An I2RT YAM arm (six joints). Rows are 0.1 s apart.
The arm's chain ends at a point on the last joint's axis. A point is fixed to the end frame.
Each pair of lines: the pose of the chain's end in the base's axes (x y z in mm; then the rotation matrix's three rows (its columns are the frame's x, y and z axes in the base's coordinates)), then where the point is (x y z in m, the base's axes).
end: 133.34, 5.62, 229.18; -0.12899, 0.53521, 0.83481; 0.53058, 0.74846, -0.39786; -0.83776, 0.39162, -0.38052
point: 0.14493 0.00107 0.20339
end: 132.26, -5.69, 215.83; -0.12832, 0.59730, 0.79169; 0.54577, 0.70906, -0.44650; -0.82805, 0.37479, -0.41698
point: 0.14249 -0.01072 0.18956
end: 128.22, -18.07, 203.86; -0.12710, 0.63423, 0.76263; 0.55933, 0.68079, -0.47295; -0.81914, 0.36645, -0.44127
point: 0.13758 -0.02321 0.17729
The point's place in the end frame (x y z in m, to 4 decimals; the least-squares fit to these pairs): 0.0177 -0.0073 0.0213
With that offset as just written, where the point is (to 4 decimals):
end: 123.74, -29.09, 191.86; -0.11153, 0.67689, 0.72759; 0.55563, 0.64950, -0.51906; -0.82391, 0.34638, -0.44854
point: 0.1323 -0.0351 0.1652
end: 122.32, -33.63, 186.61; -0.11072, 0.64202, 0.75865; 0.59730, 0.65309, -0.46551; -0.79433, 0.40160, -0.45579
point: 0.1318 -0.0377 0.1599
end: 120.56, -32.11, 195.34; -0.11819, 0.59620, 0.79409; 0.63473, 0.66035, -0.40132; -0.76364, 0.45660, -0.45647
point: 0.1310 -0.0342 0.1688
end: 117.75, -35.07, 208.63; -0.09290, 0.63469, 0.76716; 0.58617, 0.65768, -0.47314; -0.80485, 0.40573, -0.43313
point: 0.1278 -0.0396 0.1822
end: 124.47, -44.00, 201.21; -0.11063, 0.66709, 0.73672; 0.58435, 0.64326, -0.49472; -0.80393, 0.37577, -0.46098
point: 0.1333 -0.0489 0.1744
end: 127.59, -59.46, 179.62; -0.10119, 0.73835, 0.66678; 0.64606, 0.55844, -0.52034; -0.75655, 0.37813, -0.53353
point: 0.1346 -0.0632 0.1521
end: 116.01, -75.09, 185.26; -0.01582, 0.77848, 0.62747; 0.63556, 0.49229, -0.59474; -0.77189, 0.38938, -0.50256
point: 0.1234 -0.0801 0.1581
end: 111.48, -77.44, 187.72; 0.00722, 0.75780, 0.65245; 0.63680, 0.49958, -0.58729; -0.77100, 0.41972, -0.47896
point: 0.1200 -0.0823 0.1608
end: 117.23, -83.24, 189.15; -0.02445, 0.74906, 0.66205; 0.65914, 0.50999, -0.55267; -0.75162, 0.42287, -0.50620
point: 0.1254 -0.0871 0.1620
